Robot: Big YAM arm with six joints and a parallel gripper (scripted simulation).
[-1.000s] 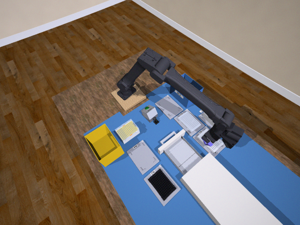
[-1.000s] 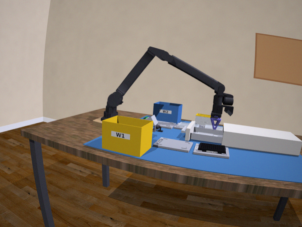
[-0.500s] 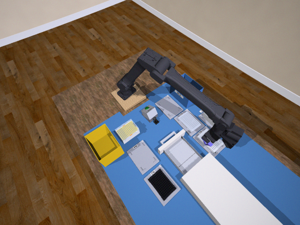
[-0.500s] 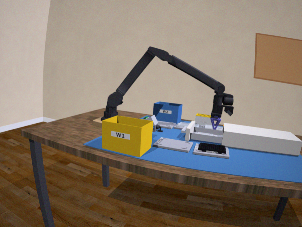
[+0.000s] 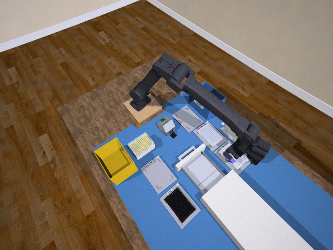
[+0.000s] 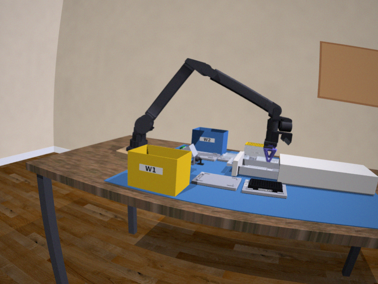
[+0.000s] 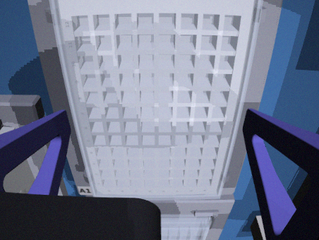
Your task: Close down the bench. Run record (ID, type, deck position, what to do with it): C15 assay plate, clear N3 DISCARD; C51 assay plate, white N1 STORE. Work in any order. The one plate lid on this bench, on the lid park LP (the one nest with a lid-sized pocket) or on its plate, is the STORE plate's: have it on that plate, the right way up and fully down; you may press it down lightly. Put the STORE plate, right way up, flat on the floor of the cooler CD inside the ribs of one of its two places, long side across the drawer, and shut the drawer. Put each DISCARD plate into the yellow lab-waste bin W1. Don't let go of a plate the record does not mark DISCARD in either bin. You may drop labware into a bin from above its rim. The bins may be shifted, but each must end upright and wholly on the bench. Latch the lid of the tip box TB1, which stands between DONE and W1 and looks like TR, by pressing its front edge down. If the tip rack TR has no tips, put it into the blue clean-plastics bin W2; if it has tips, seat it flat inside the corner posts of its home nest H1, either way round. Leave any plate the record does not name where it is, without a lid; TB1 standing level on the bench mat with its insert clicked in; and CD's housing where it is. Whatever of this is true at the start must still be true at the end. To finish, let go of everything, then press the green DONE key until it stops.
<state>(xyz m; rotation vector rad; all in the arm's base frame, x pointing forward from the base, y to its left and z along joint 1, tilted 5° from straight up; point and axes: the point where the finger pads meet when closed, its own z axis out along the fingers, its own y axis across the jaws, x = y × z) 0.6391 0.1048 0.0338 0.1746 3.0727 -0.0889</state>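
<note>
Right now the clear plate lid is 1 cm below my hand. Also, from my hand: tip rack TR: 14 cm to the left, 7 cm behind, 2 cm above; then white plate: 1 cm below; then nest N1: 3 cm below.
</note>
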